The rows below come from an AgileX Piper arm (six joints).
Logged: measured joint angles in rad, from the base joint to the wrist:
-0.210 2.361 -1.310 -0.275 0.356 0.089
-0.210 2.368 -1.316 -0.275 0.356 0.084
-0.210 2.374 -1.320 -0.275 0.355 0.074
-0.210 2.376 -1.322 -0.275 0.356 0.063
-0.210 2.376 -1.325 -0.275 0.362 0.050
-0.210 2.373 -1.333 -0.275 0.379 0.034
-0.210 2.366 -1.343 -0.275 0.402 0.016
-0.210 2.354 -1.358 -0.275 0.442 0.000
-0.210 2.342 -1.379 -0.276 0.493 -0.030
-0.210 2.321 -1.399 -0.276 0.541 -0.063
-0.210 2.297 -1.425 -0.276 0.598 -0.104
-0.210 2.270 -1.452 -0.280 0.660 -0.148
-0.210 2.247 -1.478 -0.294 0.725 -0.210
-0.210 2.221 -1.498 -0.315 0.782 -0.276
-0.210 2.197 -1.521 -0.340 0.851 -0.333
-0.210 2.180 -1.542 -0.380 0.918 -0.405
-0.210 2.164 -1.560 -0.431 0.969 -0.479
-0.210 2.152 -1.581 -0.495 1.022 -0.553
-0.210 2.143 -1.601 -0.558 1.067 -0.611
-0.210 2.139 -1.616 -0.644 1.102 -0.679
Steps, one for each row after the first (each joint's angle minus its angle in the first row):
0.000 0.007 -0.006 0.000 0.000 -0.005
0.000 0.013 -0.010 0.000 -0.001 -0.015
0.000 0.015 -0.012 0.000 0.000 -0.026
0.000 0.015 -0.015 0.000 0.006 -0.039
0.000 0.012 -0.023 0.000 0.023 -0.055
0.000 0.005 -0.033 0.000 0.046 -0.073
0.000 -0.007 -0.048 0.000 0.086 -0.089
0.000 -0.019 -0.069 -0.001 0.137 -0.119
0.000 -0.040 -0.089 -0.001 0.185 -0.152
0.000 -0.064 -0.115 -0.001 0.242 -0.193
0.000 -0.091 -0.142 -0.005 0.304 -0.237
0.000 -0.114 -0.168 -0.019 0.369 -0.299
0.000 -0.140 -0.188 -0.040 0.426 -0.365
0.000 -0.164 -0.211 -0.065 0.495 -0.422
0.000 -0.181 -0.232 -0.105 0.562 -0.494
0.000 -0.197 -0.250 -0.156 0.613 -0.568
0.000 -0.209 -0.271 -0.220 0.666 -0.642
0.000 -0.218 -0.291 -0.283 0.711 -0.700
0.000 -0.222 -0.306 -0.369 0.746 -0.768

